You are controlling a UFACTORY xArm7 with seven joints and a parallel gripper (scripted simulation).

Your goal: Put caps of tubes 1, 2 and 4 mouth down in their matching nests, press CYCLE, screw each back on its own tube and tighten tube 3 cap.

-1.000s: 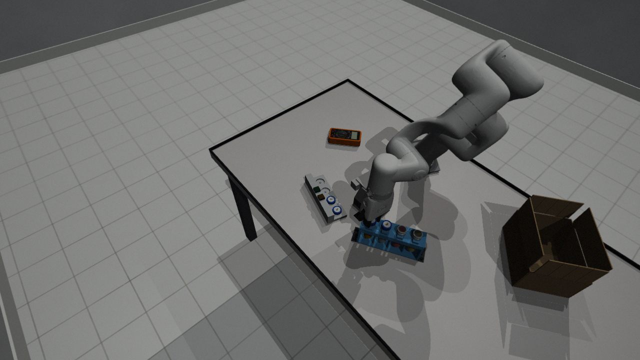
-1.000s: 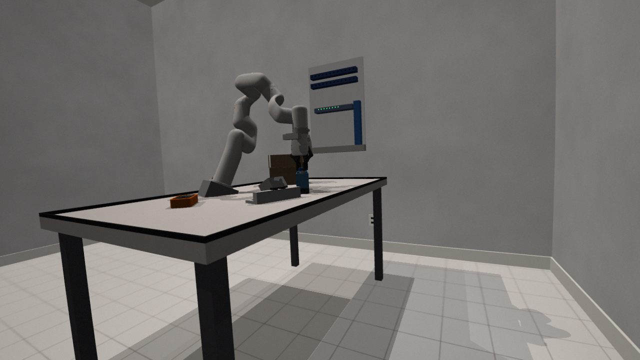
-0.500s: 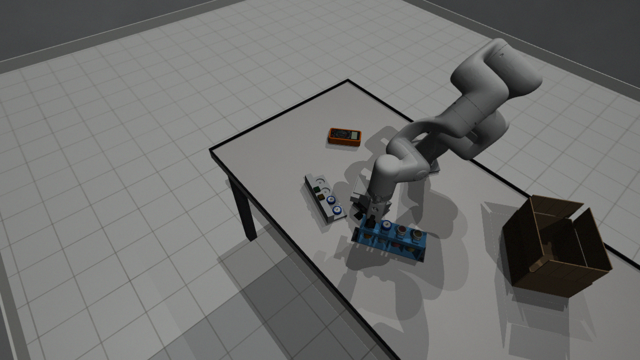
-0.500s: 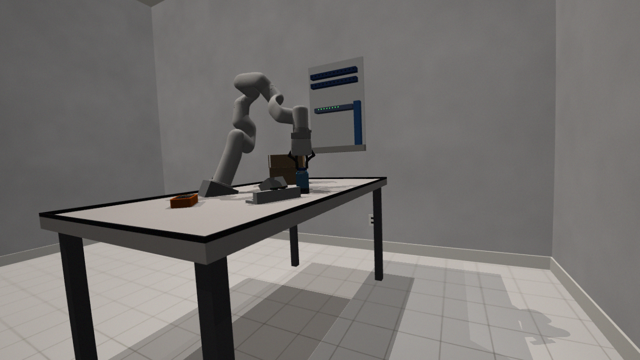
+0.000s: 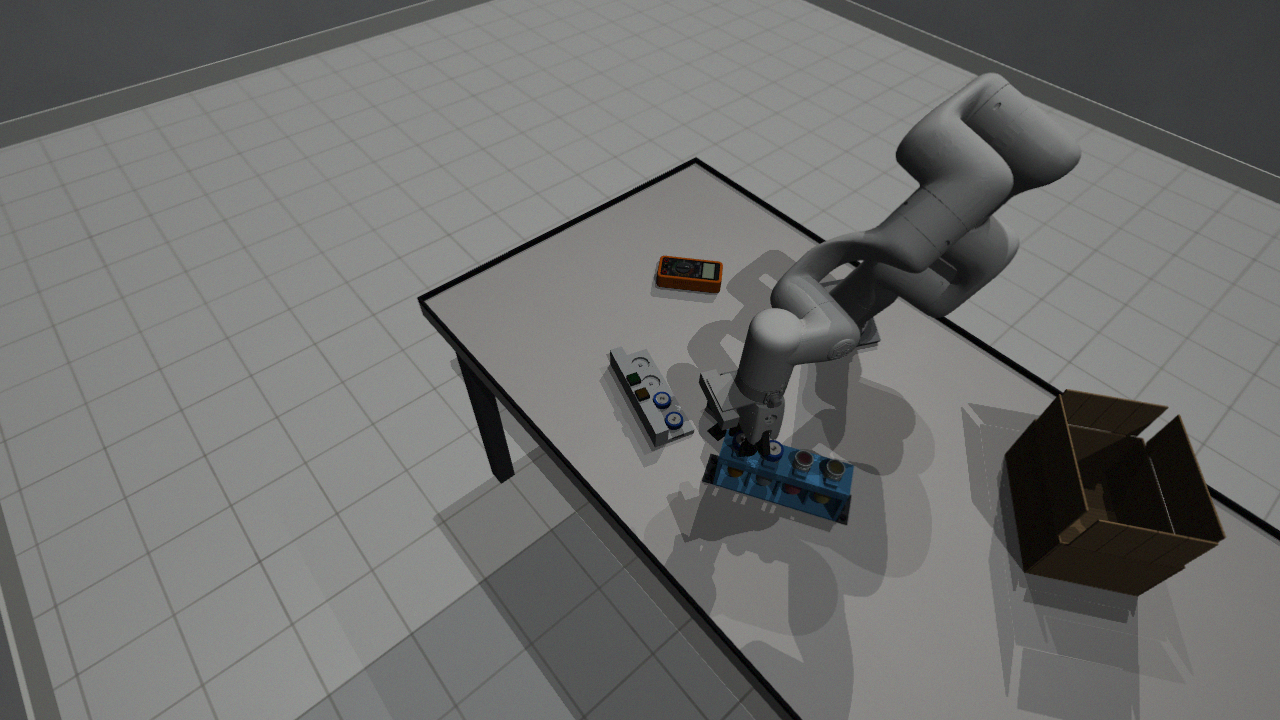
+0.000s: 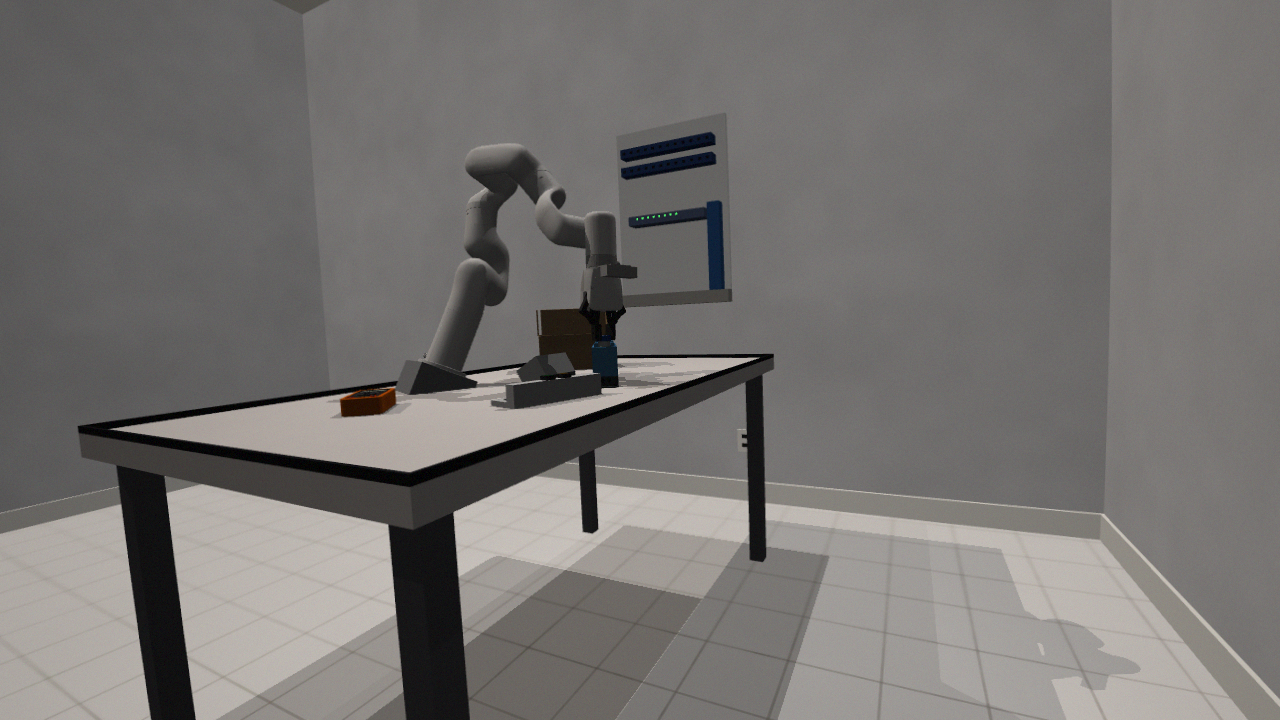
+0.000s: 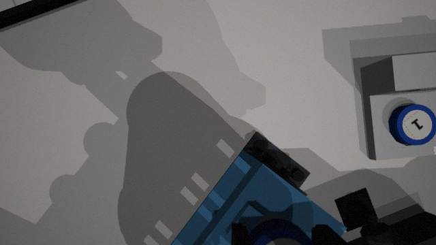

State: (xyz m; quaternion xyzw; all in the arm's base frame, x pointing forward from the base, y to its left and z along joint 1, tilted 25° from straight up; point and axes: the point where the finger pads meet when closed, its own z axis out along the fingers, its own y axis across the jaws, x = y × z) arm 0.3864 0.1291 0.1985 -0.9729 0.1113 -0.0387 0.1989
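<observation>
Now: the cap 4 1 cm below my hand. Also, from my hand: cap 3: 4 cm to the left, 3 cm behind, 2 cm below; blue key: 12 cm behind, 9 cm to the right, 6 cm below; key housing: 11 cm to the right, 10 cm behind, 8 cm below.
</observation>
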